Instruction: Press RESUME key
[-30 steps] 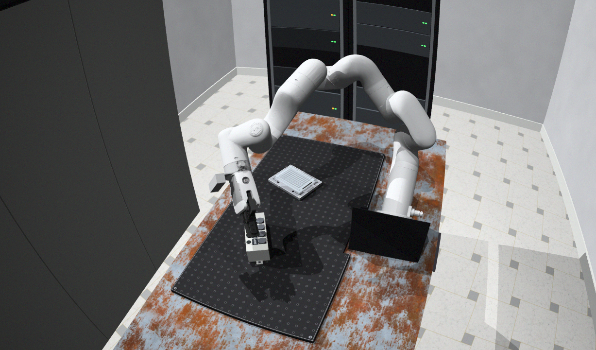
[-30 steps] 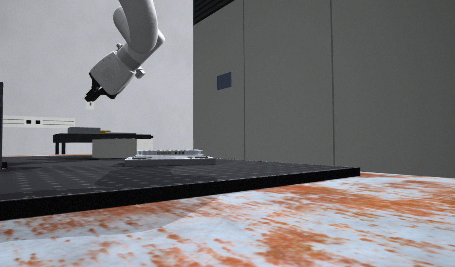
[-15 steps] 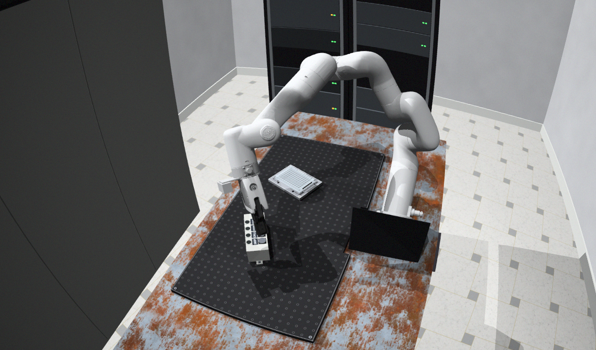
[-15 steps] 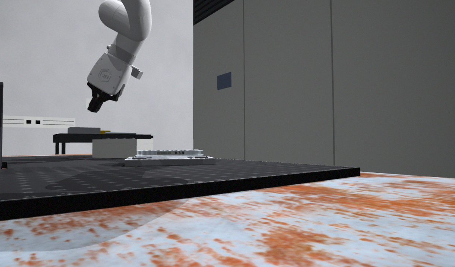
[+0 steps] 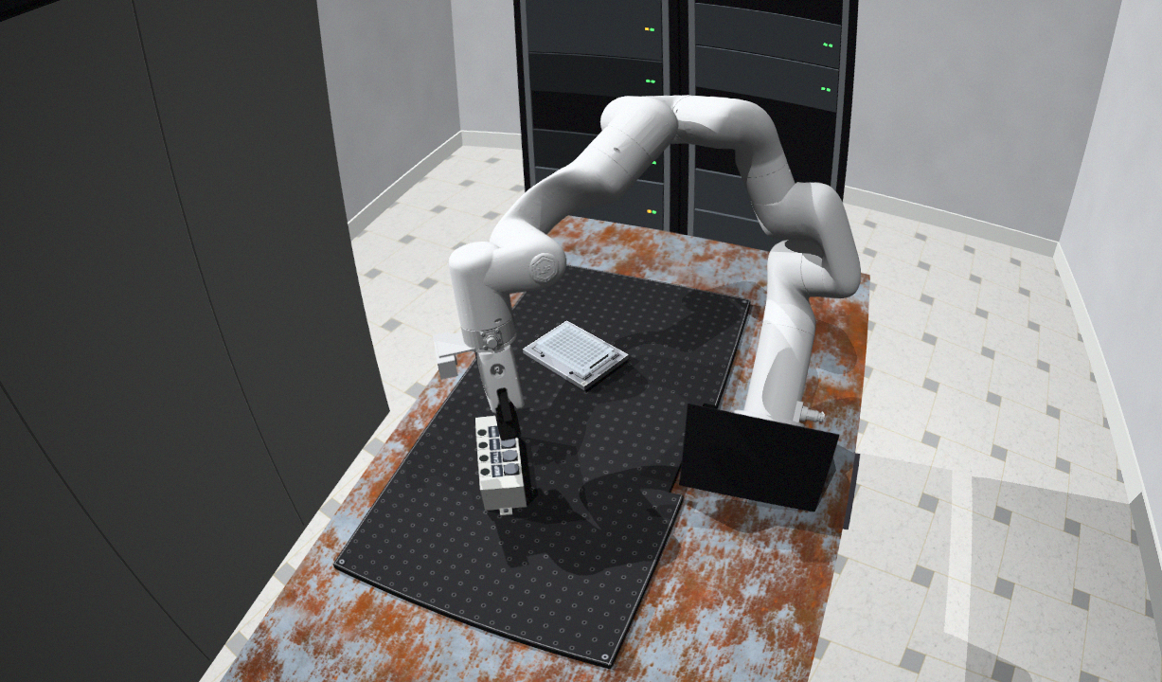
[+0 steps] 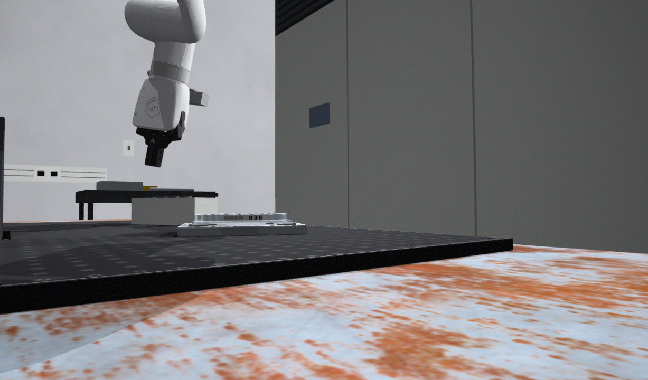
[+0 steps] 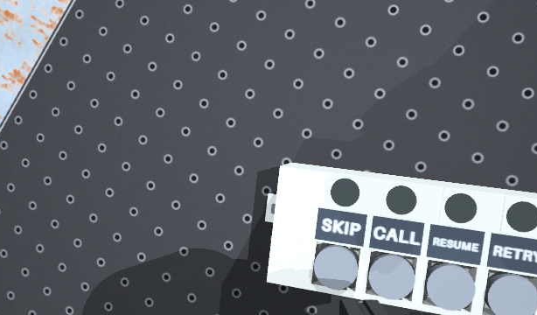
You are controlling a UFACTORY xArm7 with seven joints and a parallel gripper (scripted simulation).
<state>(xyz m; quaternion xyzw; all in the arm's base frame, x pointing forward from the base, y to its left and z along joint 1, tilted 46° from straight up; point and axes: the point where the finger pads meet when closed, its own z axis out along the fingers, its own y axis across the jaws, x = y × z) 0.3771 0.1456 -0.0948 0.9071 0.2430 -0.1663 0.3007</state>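
The white operator panel lies 20 mm ahead of my hand, 30 mm to the right of it and 100 mm below it. Also, from my hand: white well plate (20 mm ahead, 340 mm to the right, 120 mm below).
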